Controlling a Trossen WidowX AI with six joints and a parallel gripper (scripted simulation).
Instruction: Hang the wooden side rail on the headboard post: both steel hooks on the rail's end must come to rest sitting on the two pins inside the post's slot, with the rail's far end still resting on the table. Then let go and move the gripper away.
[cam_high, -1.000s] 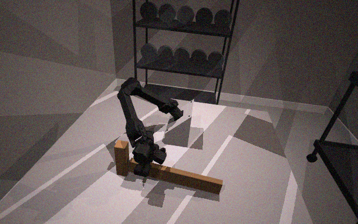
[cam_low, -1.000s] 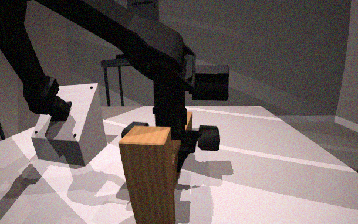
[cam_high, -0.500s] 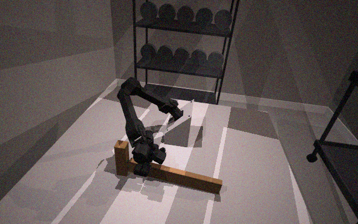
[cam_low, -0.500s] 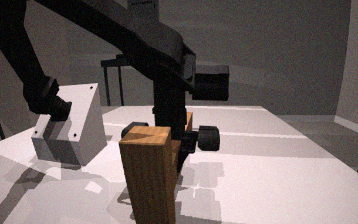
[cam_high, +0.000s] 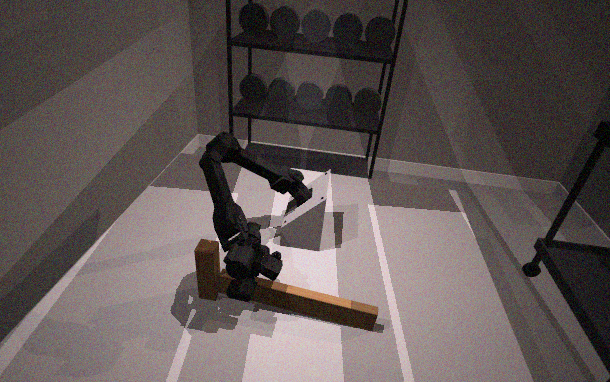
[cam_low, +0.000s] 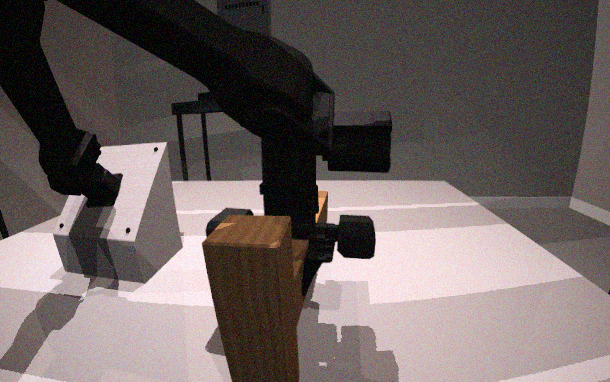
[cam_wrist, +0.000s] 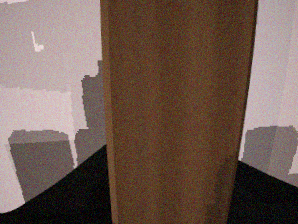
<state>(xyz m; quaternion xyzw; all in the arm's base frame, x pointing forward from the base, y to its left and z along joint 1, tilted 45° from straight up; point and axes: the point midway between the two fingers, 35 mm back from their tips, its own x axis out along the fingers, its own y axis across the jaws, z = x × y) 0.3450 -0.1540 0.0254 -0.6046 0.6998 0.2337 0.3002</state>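
My gripper tip is now 1 cm past the headboard post, 12 cm to the left of it and 4 cm below it.
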